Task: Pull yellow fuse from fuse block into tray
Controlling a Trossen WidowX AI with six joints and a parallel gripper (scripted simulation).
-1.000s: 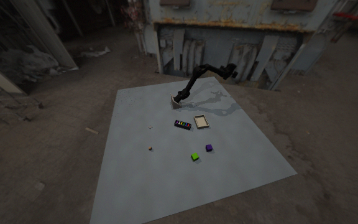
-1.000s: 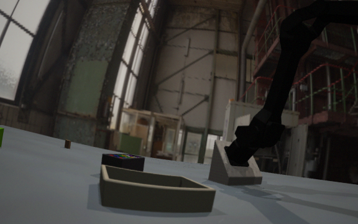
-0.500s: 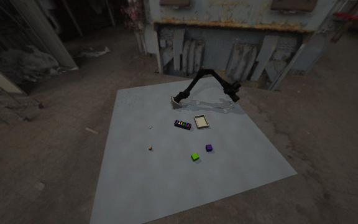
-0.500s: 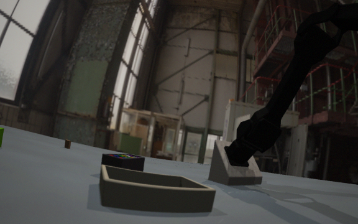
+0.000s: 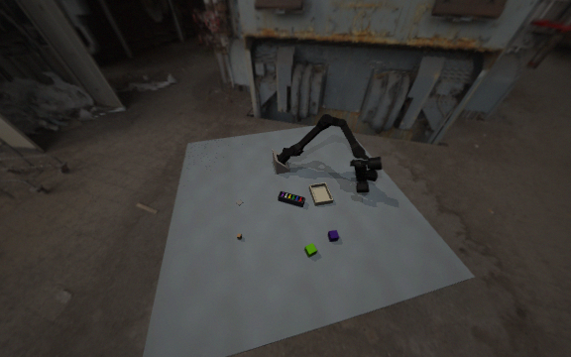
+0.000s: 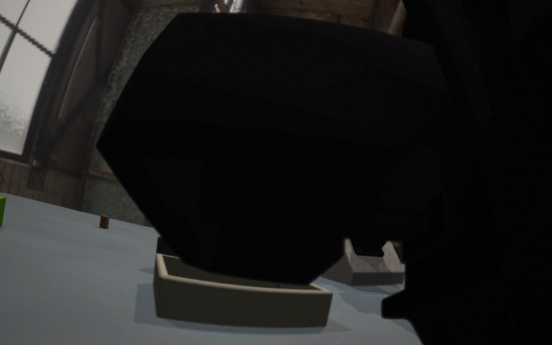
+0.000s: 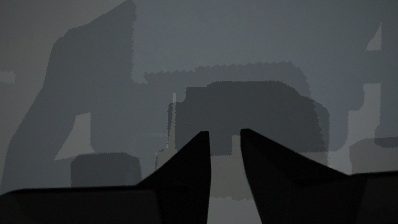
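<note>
Now: the yellow fuse 450 mm to the right of my gripper tip, 20 mm above it and 10 mm behind it. Also, from my gripper tip: beige tray 260 mm to the right, 10 mm behind; then red fuse 390 mm to the right, 30 mm ahead, 20 mm above; then purple cube 290 mm to the right, 250 mm ahead, 10 mm above.
</note>
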